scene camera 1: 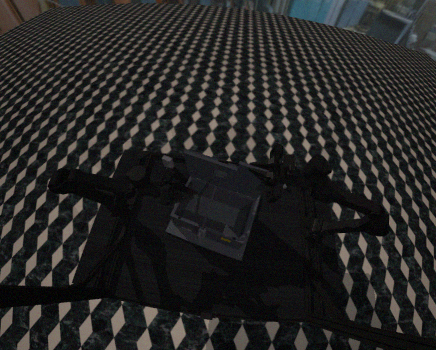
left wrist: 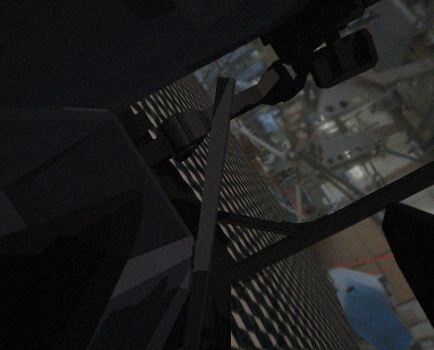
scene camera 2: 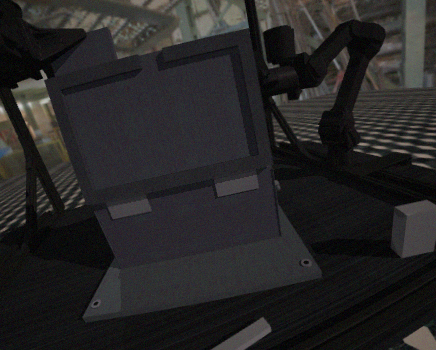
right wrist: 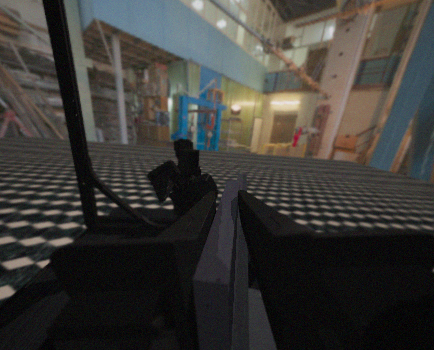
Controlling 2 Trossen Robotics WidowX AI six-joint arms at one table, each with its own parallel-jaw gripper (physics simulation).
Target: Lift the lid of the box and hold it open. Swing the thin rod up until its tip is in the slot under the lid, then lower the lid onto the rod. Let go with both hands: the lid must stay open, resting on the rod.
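Places are measured from the left arm's base along level axes (x right, y ahead, z up), in centimetres.
Pixels of known places: left gripper, fingertip midpoint: point(scene camera 1: 195, 194) point(left wrist: 262, 208) point(right wrist: 176, 219); right gripper, fingertip midpoint: point(scene camera 1: 249, 166) point(scene camera 2: 88, 35) point(right wrist: 226, 196); left arm's base, origin of the base link: point(scene camera 1: 124, 212) point(scene camera 2: 341, 164); right arm's base, origin of the base link: point(scene camera 1: 310, 236) point(left wrist: 148, 158).
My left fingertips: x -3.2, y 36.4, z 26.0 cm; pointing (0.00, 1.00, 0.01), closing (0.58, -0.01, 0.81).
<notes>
For each thing: its top centre in the pictures, then the offset to it from my left fingertips. "pt": a spot on its surface instead. Level surfaces: height alone.
- lid's free edge, surface spot: point(right wrist: 222, 264) pt dx -5.1, dy +21.9, dz +12.8 cm
- black mat, its level: dz -27.9 cm
- black frame post, surface spot: point(scene camera 2: 251, 21) pt dx +38.5, dy -32.7, dz +22.0 cm
- small light strip, surface spot: point(scene camera 2: 244, 335) pt dx -28.7, dy +7.7, dz -26.9 cm
The grey box point(scene camera 1: 206, 226) point(scene camera 2: 199, 274) stands on the dark mat with its lid point(scene camera 1: 223, 170) point(scene camera 2: 157, 114) raised steeply. My right gripper point(scene camera 1: 269, 173) point(right wrist: 226, 196) is shut on the lid's free edge point(right wrist: 222, 264) and holds it up. The thin rod point(left wrist: 212, 180) stands swung up beside the box, with its top end reaching up under the dark lid; I cannot tell if the tip sits in the slot. My left gripper point(scene camera 1: 161, 173) point(right wrist: 176, 219) is open and empty beside the box's left side, close to the rod. In scene camera 2 the left arm's wrist point(scene camera 2: 282, 81) shows just behind the lid's right edge.
A black mat point(scene camera 1: 147, 271) covers the checkered table point(scene camera 1: 216, 69) under the box and both arm bases. A black frame post point(scene camera 2: 251, 21) point(right wrist: 70, 121) rises behind the box. A small light strip point(scene camera 2: 244, 335) lies on the mat in front of the box's base plate.
</notes>
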